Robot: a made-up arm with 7 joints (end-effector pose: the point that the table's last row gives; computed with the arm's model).
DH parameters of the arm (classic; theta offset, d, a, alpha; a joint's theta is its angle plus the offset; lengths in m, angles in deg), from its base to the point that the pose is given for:
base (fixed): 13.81 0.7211 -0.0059 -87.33
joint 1: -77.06 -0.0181 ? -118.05
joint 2: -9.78 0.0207 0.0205 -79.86
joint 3: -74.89 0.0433 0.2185 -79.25
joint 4: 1.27 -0.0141 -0.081 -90
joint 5: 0 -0.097 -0.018 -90
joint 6: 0 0.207 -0.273 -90
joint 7: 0 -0.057 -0.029 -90
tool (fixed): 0 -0.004 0 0
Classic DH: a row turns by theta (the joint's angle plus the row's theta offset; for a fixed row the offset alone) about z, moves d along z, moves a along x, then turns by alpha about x.
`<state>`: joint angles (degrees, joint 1 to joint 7).
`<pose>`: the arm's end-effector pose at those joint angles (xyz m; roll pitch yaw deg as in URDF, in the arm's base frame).
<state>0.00 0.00 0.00 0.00 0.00 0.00 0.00</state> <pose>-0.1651 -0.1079 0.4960 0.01 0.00 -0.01</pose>
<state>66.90 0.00 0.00 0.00 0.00 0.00 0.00</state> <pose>-0.2535 -0.1441 0.7962 -25.99 64.03 -12.91</pose>
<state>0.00 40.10 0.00 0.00 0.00 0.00 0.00</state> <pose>-0.1276 0.0632 0.4691 38.69 -6.14 -11.32</pose>
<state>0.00 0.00 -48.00 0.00 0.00 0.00 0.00</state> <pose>-0.2753 -0.0661 0.7034 -3.72 47.00 -11.11</pose>
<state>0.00 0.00 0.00 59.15 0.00 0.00 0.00</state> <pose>0.0646 -0.4327 0.4960 0.01 -0.01 59.14</pose>
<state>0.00 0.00 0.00 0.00 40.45 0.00 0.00</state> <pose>-0.2255 -0.1080 0.7541 0.01 40.45 0.00</pose>
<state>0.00 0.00 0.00 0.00 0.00 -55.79 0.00</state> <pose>-0.0801 -0.3826 0.4960 0.01 -0.01 55.78</pose>
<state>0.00 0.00 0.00 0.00 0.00 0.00 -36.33</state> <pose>-0.1618 -0.1079 0.5140 0.01 36.33 0.00</pose>
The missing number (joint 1, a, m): -0.0227
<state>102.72 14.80 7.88 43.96 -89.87 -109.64 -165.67</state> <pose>0.0471 -0.3723 0.2342 -165.36 41.18 -56.53</pose>
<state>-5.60 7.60 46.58 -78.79 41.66 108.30 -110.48</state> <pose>0.3813 0.0926 0.8584 -145.04 13.99 44.78</pose>
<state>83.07 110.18 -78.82 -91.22 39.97 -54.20 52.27</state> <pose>0.3430 -0.0690 0.8029 -87.72 39.57 179.83</pose>
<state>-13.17 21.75 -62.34 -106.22 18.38 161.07 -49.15</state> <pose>-0.1019 -0.0375 0.4014 37.28 0.74 100.35</pose>
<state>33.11 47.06 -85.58 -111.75 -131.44 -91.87 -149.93</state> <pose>0.0839 -0.1397 0.8047 147.89 -43.96 -49.48</pose>
